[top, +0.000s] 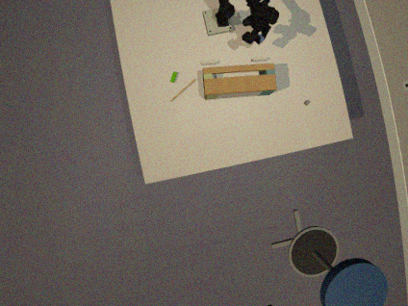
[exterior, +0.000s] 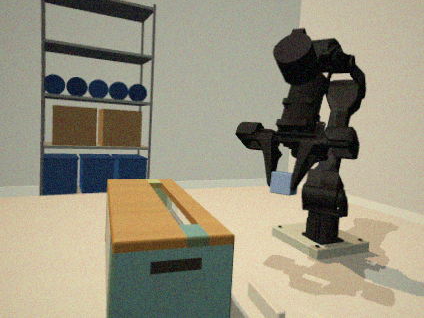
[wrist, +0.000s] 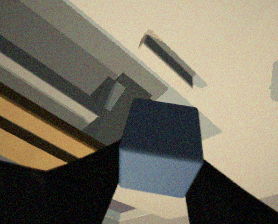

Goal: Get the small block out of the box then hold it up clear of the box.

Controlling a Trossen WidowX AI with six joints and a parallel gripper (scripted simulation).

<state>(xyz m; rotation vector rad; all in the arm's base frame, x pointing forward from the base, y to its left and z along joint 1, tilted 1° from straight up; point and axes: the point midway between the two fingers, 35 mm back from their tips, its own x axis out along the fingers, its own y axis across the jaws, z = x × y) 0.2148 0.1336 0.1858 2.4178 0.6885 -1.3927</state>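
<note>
Now: gripper tip 10 mm past the bluish block, 10 mm to the left of it and 10 mm below it. Also, from my gripper tip: thin wooden stick (140 mm ahead, 450 mm to the right, 170 mm below); box (120 mm ahead, 130 mm to the right, 110 mm below); small grey object (340 mm ahead, 260 mm to the left, 160 mm below).
</note>
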